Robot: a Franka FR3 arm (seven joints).
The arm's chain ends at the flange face. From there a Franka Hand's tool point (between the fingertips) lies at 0.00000 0.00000 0.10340 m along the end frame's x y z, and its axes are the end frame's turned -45 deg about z.
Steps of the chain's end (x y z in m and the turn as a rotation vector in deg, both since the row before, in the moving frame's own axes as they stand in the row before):
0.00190, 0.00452, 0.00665, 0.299, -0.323, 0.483
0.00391, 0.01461, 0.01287, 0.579, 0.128, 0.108
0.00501, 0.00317, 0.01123, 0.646, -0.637, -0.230
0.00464, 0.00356, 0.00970, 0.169, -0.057, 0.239
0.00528, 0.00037, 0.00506, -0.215, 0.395, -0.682
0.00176, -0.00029, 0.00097, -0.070, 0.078, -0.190
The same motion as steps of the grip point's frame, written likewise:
-0.00188, 0.00375, 0.00665, 0.440, -0.017, 0.483
-0.00666, 0.01252, 0.01286, 0.319, 0.500, 0.108
0.00131, 0.00415, 0.01122, 0.907, 0.006, -0.230
0.00091, 0.00551, 0.00970, 0.160, 0.079, 0.239
0.00371, 0.00477, 0.00506, -0.431, 0.127, -0.682
0.00146, 0.00123, 0.00097, -0.105, 0.006, -0.190

